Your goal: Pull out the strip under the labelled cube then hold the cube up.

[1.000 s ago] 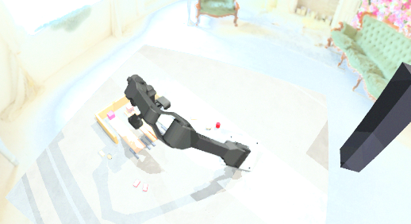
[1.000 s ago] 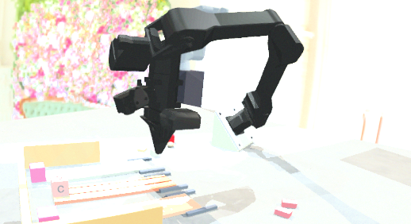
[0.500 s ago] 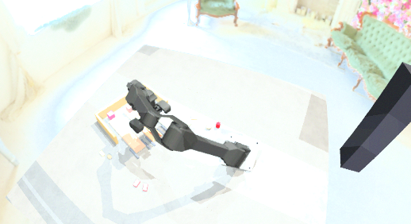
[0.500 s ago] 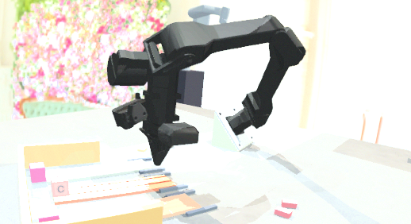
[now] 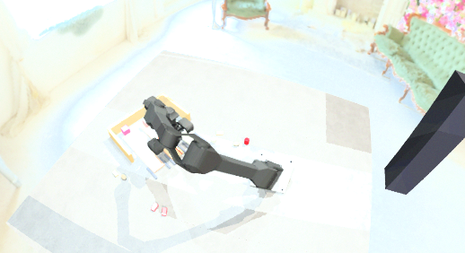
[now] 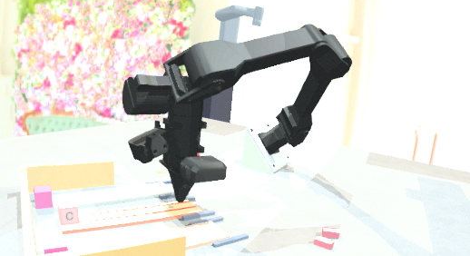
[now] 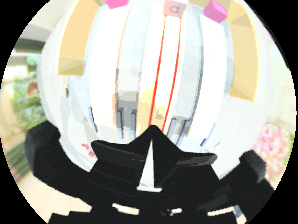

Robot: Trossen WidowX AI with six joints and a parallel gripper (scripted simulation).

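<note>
Right now my gripper tip is 8 cm short of the strip, 4 cm to the left of it and 1 cm above it. From my gripper tip the other things lie so: red piece (25 cm behind, 16 cm to the right, 1 cm below).
</note>
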